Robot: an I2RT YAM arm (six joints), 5 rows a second.
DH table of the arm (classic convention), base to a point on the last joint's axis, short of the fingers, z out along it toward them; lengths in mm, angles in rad. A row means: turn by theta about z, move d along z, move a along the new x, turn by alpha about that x. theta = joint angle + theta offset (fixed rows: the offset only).
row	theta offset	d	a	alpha
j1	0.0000	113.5	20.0	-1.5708
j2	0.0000	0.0	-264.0	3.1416
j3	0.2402	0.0	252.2	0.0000
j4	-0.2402	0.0	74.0	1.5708
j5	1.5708	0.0	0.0	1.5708
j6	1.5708	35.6	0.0	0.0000
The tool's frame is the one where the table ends.
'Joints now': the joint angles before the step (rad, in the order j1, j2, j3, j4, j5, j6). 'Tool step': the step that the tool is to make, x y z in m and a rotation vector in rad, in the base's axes. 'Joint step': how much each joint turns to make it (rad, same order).
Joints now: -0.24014 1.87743 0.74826 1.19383 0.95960 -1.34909
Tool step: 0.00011 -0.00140 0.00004 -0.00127 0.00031 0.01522
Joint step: -0.00496 0.00000 0.00001 -0.00001 -0.02022 0.00000
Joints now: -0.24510 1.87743 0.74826 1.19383 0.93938 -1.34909
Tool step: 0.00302 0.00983 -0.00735 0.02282 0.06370 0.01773
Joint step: 0.02976 0.00001 0.00000 -0.07742 0.01221 0.01258
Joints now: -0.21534 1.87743 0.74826 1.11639 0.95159 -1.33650
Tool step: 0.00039 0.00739 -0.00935 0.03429 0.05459 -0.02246
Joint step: 0.02328 0.00114 0.00001 -0.09652 0.04426 0.04501
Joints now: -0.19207 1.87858 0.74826 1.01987 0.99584 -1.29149
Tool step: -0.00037 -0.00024 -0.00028 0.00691 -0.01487 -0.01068
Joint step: -0.00037 -0.00002 0.00002 -0.00347 0.00917 0.01985
